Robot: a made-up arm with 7 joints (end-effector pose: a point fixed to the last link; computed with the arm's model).
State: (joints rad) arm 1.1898 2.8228 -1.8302 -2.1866 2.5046 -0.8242 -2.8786
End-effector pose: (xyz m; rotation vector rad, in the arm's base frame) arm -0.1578 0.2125 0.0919 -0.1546 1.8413 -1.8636
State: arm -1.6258 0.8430 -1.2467 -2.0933 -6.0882 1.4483 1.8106
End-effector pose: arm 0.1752 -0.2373 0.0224 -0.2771 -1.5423 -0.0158
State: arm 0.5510 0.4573 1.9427 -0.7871 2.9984 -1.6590 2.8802
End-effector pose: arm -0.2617 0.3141 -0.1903 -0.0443 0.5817 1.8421
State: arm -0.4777 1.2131 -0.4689 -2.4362 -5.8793 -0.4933 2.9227
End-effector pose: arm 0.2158 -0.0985 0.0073 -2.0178 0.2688 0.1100
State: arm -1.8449 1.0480 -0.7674 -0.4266 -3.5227 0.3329 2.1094
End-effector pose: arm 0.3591 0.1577 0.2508 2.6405 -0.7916 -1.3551
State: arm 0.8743 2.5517 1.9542 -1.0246 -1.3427 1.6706 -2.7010
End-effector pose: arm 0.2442 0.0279 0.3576 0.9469 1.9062 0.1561
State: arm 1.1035 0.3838 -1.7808 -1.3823 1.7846 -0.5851 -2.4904
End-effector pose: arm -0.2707 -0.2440 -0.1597 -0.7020 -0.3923 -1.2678
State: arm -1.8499 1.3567 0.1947 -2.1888 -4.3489 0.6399 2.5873
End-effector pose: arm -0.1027 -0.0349 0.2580 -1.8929 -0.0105 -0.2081
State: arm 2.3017 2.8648 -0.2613 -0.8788 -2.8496 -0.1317 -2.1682
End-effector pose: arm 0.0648 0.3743 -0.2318 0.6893 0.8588 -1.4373
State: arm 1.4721 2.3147 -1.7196 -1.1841 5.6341 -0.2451 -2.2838
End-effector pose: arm -0.1347 0.3627 0.1617 2.0510 0.5484 1.0476
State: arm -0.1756 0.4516 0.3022 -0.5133 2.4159 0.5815 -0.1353
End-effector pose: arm 0.2006 0.2193 -0.3554 -1.2033 -0.7509 1.8729
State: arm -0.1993 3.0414 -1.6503 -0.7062 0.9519 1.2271 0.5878
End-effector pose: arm -0.0730 0.2253 0.3890 2.5663 0.6174 1.5563
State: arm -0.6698 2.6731 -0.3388 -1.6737 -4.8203 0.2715 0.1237
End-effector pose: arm 0.2039 0.1136 0.2745 1.0552 -1.5181 -0.4569
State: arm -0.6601 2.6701 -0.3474 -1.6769 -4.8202 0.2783 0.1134
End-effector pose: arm 0.2072 0.1164 0.2702 1.0587 -1.4894 -0.4584
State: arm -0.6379 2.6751 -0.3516 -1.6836 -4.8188 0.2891 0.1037
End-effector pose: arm 0.2123 0.1177 0.2644 1.0662 -1.4454 -0.4656
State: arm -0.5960 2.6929 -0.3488 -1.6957 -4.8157 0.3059 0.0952
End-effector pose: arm 0.2201 0.1166 0.2560 1.0803 -1.3775 -0.4818
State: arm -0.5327 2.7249 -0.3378 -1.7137 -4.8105 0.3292 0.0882
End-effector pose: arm 0.2309 0.1129 0.2444 1.1001 -1.2838 -0.5084
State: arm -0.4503 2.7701 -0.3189 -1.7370 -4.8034 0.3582 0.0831
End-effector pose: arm 0.2443 0.1067 0.2288 1.1234 -1.1669 -0.5451
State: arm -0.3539 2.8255 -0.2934 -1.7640 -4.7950 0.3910 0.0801
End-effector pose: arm 0.2593 0.0987 0.2090 1.1469 -1.0332 -0.5909
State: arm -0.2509 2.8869 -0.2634 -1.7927 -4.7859 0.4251 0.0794
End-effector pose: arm 0.2744 0.0897 0.1855 1.1675 -0.8923 -0.6428
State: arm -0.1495 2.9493 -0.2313 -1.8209 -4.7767 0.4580 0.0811
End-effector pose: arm 0.2880 0.0805 0.1595 1.1828 -0.7551 -0.6969
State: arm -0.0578 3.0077 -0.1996 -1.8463 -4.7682 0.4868 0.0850
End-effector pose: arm 0.2987 0.0719 0.1337 1.1924 -0.6332 -0.7490
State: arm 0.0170 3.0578 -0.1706 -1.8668 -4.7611 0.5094 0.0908
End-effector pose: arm 0.3062 0.0642 0.1110 1.1976 -0.5365 -0.7945
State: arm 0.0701 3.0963 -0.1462 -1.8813 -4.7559 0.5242 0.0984
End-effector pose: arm 0.3107 0.0575 0.0941 1.1995 -0.4720 -0.8295
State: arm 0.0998 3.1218 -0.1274 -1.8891 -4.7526 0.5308 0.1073
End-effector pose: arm 0.3132 0.0520 0.0844 1.2000 -0.4420 -0.8519
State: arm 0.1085 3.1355 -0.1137 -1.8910 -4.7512 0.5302 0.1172
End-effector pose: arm 0.3143 0.0471 0.0818 1.2002 -0.4430 -0.8627
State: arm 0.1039 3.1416 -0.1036 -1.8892 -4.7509 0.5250 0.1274
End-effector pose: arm 0.3147 0.0429 0.0839 1.2002 -0.4632 -0.8659
